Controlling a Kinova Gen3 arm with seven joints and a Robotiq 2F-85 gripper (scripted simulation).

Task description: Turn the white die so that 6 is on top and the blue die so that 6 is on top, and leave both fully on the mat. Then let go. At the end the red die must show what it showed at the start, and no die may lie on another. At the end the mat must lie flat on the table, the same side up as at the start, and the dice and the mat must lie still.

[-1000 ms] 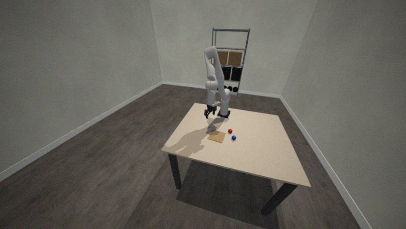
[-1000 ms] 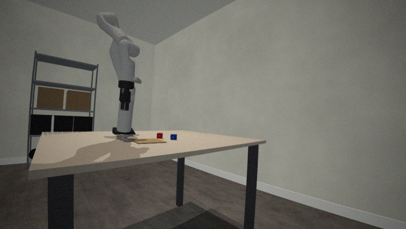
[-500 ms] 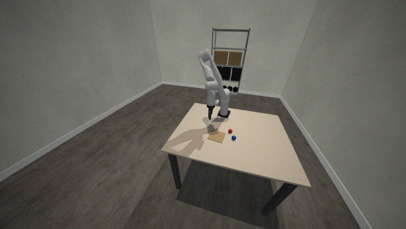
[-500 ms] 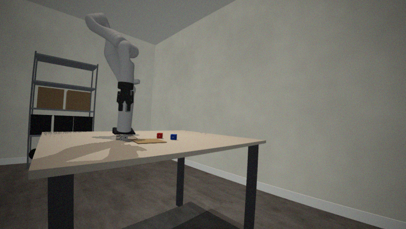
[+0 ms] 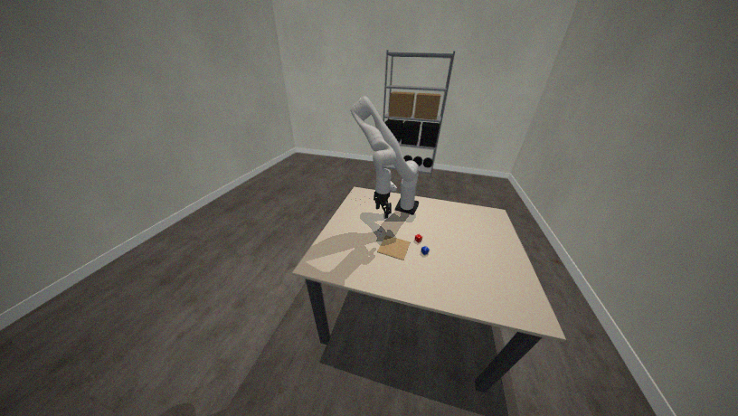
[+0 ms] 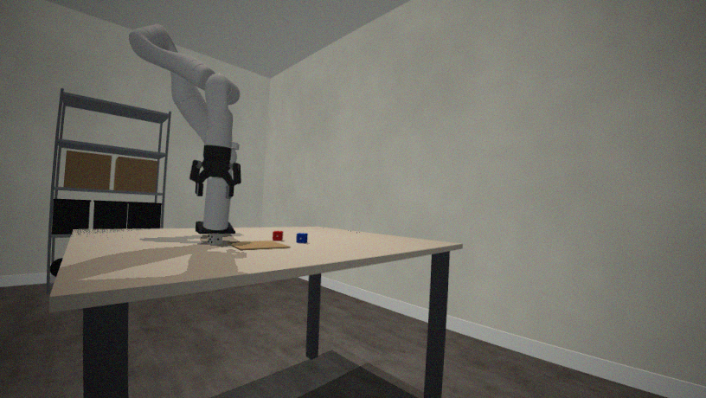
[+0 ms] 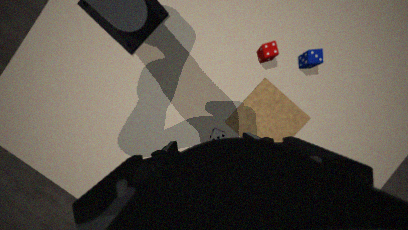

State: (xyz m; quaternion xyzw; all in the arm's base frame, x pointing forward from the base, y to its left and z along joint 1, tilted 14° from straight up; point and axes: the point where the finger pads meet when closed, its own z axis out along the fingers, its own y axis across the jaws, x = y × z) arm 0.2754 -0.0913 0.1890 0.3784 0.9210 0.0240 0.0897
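Now: hand 20 mm short of the white die and 120 mm above it. From my hand the other things lie so: tan mat (90 mm ahead, 100 mm to the left, 140 mm below); then blue die (70 mm ahead, 260 mm to the left, 120 mm below); then red die (10 mm behind, 220 mm to the left, 120 mm below).
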